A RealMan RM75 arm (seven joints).
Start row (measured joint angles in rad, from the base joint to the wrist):
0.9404, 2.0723, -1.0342, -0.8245, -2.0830, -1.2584, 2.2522
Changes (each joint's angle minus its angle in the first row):
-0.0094, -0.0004, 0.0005, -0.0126, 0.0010, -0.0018, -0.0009
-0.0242, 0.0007, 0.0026, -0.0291, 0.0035, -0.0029, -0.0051
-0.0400, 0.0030, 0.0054, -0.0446, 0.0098, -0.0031, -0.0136
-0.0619, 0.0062, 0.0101, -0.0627, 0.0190, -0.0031, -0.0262
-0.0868, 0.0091, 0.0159, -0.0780, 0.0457, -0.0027, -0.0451
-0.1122, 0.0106, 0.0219, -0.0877, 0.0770, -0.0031, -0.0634
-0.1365, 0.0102, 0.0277, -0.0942, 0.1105, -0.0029, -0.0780
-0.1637, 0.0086, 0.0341, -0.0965, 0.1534, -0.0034, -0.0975
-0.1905, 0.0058, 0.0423, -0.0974, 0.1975, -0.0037, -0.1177
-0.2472, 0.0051, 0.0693, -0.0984, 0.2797, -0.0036, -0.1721
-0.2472, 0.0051, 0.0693, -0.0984, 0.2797, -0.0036, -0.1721
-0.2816, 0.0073, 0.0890, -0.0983, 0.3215, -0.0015, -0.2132
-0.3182, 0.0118, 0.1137, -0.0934, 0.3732, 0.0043, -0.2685
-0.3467, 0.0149, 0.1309, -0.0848, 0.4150, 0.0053, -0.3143
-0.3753, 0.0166, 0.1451, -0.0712, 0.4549, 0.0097, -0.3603
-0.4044, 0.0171, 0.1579, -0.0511, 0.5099, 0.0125, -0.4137
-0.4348, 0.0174, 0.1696, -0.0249, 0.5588, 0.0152, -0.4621
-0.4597, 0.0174, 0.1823, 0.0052, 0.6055, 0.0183, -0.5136
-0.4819, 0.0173, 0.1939, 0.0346, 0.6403, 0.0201, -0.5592
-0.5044, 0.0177, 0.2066, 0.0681, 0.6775, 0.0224, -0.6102
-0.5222, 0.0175, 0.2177, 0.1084, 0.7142, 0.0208, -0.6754
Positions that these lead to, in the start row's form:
0.9310, 2.0719, -1.0337, -0.8371, -2.0820, -1.2602, 2.2513
0.9162, 2.0730, -1.0316, -0.8536, -2.0795, -1.2613, 2.2471
0.9004, 2.0753, -1.0288, -0.8691, -2.0732, -1.2615, 2.2386
0.8785, 2.0785, -1.0241, -0.8872, -2.0640, -1.2615, 2.2260
0.8536, 2.0814, -1.0183, -0.9025, -2.0373, -1.2611, 2.2071
0.8282, 2.0829, -1.0123, -0.9122, -2.0060, -1.2615, 2.1888
0.8039, 2.0825, -1.0065, -0.9187, -1.9725, -1.2613, 2.1742
0.7767, 2.0809, -1.0001, -0.9210, -1.9296, -1.2618, 2.1547
0.7499, 2.0781, -0.9919, -0.9219, -1.8855, -1.2621, 2.1345
0.6932, 2.0774, -0.9649, -0.9229, -1.8033, -1.2620, 2.0801
0.6932, 2.0774, -0.9649, -0.9229, -1.8033, -1.2620, 2.0801
0.6588, 2.0796, -0.9452, -0.9228, -1.7615, -1.2599, 2.0390
0.6222, 2.0841, -0.9205, -0.9179, -1.7098, -1.2541, 1.9837
0.5937, 2.0872, -0.9033, -0.9093, -1.6680, -1.2531, 1.9379
0.5651, 2.0889, -0.8891, -0.8957, -1.6281, -1.2487, 1.8919
0.5360, 2.0894, -0.8763, -0.8756, -1.5731, -1.2459, 1.8385
0.5056, 2.0897, -0.8646, -0.8494, -1.5242, -1.2432, 1.7901
0.4807, 2.0897, -0.8519, -0.8193, -1.4775, -1.2401, 1.7386
0.4585, 2.0896, -0.8403, -0.7899, -1.4427, -1.2383, 1.6930
0.4360, 2.0900, -0.8276, -0.7564, -1.4055, -1.2360, 1.6420
0.4182, 2.0898, -0.8165, -0.7161, -1.3688, -1.2376, 1.5768

